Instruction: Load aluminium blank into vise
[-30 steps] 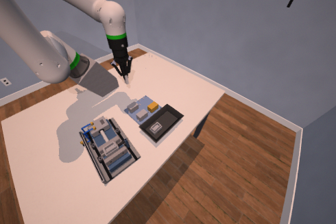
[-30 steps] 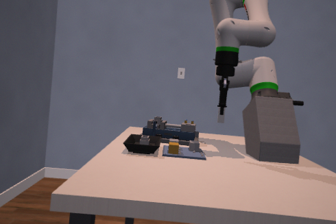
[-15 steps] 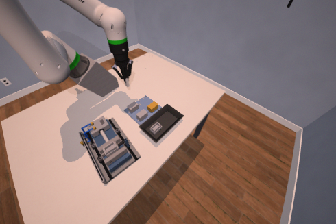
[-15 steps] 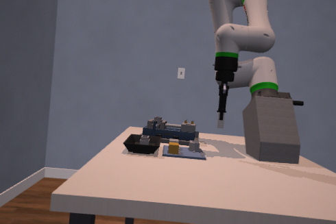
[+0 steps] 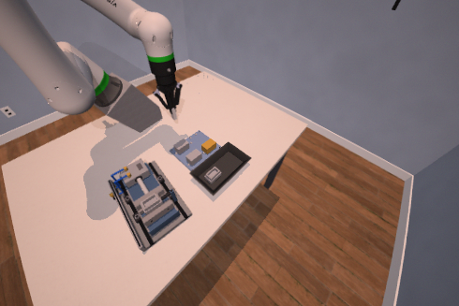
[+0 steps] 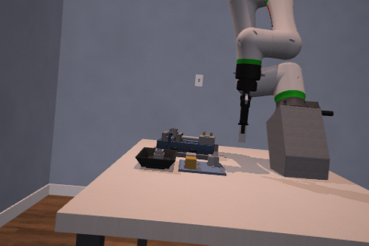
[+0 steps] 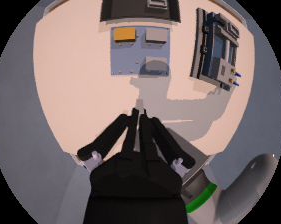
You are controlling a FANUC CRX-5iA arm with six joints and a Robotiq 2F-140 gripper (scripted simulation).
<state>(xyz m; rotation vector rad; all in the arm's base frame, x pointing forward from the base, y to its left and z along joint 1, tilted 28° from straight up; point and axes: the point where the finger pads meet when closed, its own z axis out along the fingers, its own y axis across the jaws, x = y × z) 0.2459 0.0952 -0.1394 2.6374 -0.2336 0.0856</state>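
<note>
The brass blank is 19 cm ahead of my hand, 3 cm to the left of it and 12 cm below it. From my hand the other things lie so: vise: 19 cm ahead, 30 cm to the right, 11 cm below.
</note>
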